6 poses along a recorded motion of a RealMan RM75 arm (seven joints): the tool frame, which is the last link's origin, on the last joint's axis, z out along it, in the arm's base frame.
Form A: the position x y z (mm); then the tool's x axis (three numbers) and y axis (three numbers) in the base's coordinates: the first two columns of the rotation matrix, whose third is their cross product.
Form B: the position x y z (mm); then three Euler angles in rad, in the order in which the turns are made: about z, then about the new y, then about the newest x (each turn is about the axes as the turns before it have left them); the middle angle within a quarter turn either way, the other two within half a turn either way. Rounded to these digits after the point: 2 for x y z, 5 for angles.
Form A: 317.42, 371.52, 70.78, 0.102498, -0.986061, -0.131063, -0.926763, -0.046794, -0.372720
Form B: 317.42, 371.52, 70.78, -1.46722, 0.13144, -2.75616
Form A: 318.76, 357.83, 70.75, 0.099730, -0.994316, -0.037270, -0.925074, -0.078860, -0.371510
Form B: 318.76, 357.83, 70.75, -1.47083, 0.03728, -2.76068
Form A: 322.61, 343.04, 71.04, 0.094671, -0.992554, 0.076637, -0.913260, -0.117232, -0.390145
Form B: 322.61, 343.04, 71.04, -1.47570, -0.07671, -2.73955
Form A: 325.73, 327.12, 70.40, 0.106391, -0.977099, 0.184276, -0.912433, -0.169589, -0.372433
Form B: 325.73, 327.12, 70.40, -1.46234, -0.18534, -2.75296
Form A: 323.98, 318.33, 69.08, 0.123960, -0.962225, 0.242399, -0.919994, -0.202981, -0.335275
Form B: 323.98, 318.33, 69.08, -1.44268, -0.24484, -2.78873
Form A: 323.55, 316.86, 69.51, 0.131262, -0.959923, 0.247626, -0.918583, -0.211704, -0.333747
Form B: 323.55, 316.86, 69.51, -1.43490, -0.25023, -2.78991
